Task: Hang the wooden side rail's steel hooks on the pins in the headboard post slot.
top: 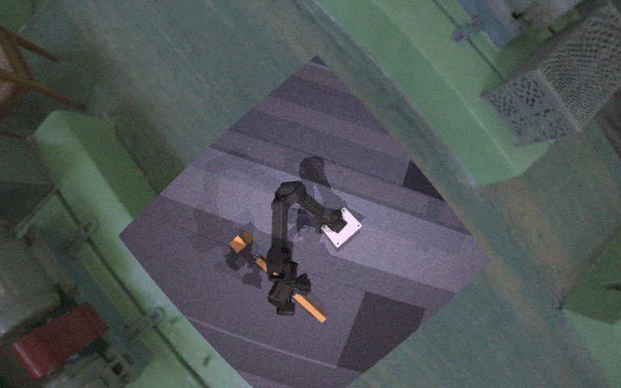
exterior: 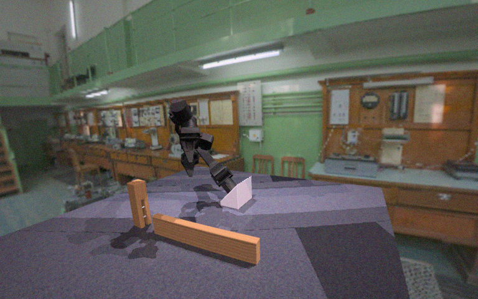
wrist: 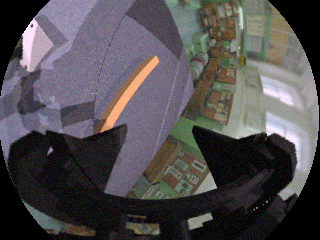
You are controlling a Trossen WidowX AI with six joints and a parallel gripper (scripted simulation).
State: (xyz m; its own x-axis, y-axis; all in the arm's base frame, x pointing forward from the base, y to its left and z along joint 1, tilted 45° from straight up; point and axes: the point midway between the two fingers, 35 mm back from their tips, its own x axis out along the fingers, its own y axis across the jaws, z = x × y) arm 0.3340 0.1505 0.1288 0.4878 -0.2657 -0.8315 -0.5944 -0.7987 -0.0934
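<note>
Right now the wooden headboard post is 280 mm to the right of my gripper tip and 160 mm below it.
</note>
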